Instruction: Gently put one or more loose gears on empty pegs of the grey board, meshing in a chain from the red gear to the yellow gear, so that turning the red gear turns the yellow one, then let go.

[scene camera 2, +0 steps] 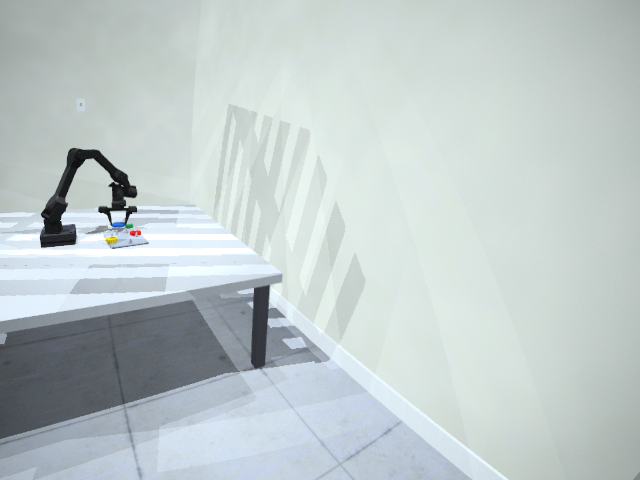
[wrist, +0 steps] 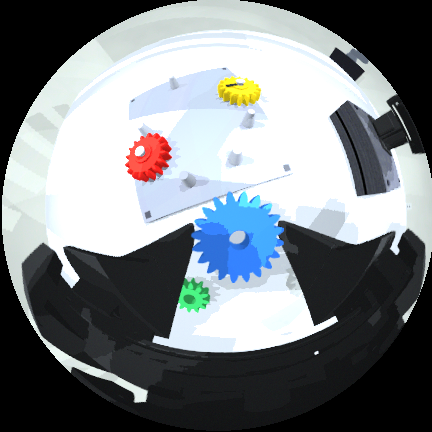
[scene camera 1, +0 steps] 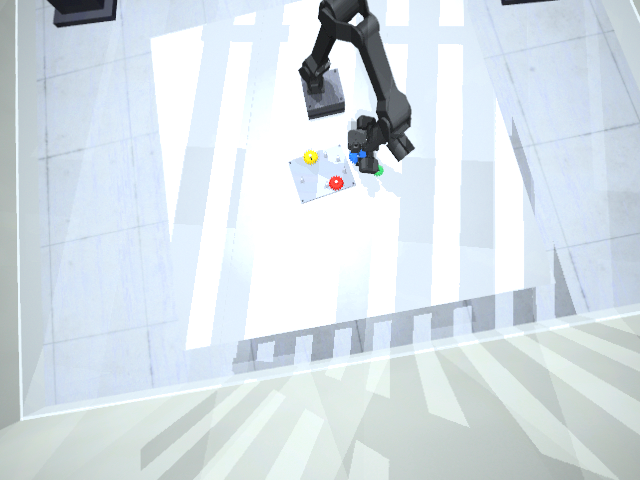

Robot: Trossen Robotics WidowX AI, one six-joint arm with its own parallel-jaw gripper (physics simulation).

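Pixels of known places: gripper, fingertip midpoint: [scene camera 2: 118, 226] [wrist: 236, 227] [scene camera 1: 356, 156]; arm's base, origin of the base link: [scene camera 2: 53, 231] [wrist: 380, 135] [scene camera 1: 315, 86].
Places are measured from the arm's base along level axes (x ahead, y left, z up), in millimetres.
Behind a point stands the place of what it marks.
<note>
My gripper [scene camera 1: 361, 152] {x 273, y 133, z -23 mm} [scene camera 2: 118, 224] {x 273, y 133, z -23 mm} [wrist: 236, 227] {x 273, y 133, z -23 mm} is shut on the blue gear [scene camera 1: 354, 157] {x 282, y 126, z -10 mm} [scene camera 2: 118, 224] {x 275, y 118, z -10 mm} [wrist: 222, 255] {x 285, y 151, z -11 mm}, holding it by its rim, roughly level, above the table beside the grey board [scene camera 1: 317, 173] {x 315, y -10, z -48 mm} [scene camera 2: 139, 243] {x 381, y -83, z -48 mm} [wrist: 195, 120] {x 308, y 15, z -48 mm}. The red gear [scene camera 1: 336, 182] {x 363, y 58, z -27 mm} [scene camera 2: 135, 233] {x 360, y 41, z -38 mm} [wrist: 151, 162] {x 348, y 70, z -33 mm} and yellow gear [scene camera 1: 310, 157] {x 260, y -32, z -30 mm} [scene camera 2: 111, 239] {x 255, y -50, z -33 mm} [wrist: 240, 95] {x 255, y -9, z -33 mm} sit on board pegs, apart. Several pegs are empty, among them one peg [wrist: 235, 157] {x 269, y 74, z -33 mm} near the board's edge and another peg [wrist: 250, 118] {x 250, y 28, z -34 mm} by the yellow gear. The small green gear [scene camera 1: 379, 170] {x 321, y 217, z -45 mm} [scene camera 2: 129, 225] {x 324, y 198, z -41 mm} [wrist: 200, 300] {x 310, y 212, z -39 mm} lies off the board, partly hidden by a finger.
The arm's dark base [scene camera 1: 324, 105] {x 81, y 29, z 1 mm} [scene camera 2: 58, 237] {x 29, y -44, z -15 mm} [wrist: 357, 150] {x 83, y 41, z -30 mm} stands near the board. A faint pale toothed shape [wrist: 295, 277] {x 206, y 196, z -42 mm} shows by the right finger in the wrist view; I cannot tell whether it is a gear or a shadow. Bright light stripes wash out the table.
</note>
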